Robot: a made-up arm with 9 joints. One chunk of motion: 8 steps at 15 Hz.
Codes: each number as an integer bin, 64 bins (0 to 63) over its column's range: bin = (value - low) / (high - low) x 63, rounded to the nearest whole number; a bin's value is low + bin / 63 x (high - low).
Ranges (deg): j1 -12..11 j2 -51..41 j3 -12..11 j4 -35..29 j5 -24..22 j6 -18..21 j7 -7..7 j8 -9..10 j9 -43..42
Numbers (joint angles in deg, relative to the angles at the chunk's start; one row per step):
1: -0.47 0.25 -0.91 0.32 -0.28 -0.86 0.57 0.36 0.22
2: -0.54 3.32 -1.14 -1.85 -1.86 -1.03 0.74 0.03 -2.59
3: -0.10 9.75 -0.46 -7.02 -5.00 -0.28 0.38 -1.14 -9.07
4: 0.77 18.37 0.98 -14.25 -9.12 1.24 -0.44 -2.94 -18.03
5: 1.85 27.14 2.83 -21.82 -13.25 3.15 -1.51 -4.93 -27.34
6: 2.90 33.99 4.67 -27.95 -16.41 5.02 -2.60 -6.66 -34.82
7: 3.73 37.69 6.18 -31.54 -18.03 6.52 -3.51 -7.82 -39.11
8: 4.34 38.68 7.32 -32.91 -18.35 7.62 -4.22 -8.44 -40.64
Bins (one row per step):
1: 32 35 30 35 32 28 34 31 32
2: 31 37 30 33 30 27 35 30 30
3: 33 42 32 28 26 29 33 26 25
4: 35 48 36 20 20 31 30 20 19
5: 38 54 41 13 15 34 25 13 12
6: 41 58 46 7 10 37 20 8 6
7: 43 61 50 3 8 40 16 4 3
8: 45 61 53 2 8 41 13 2 2

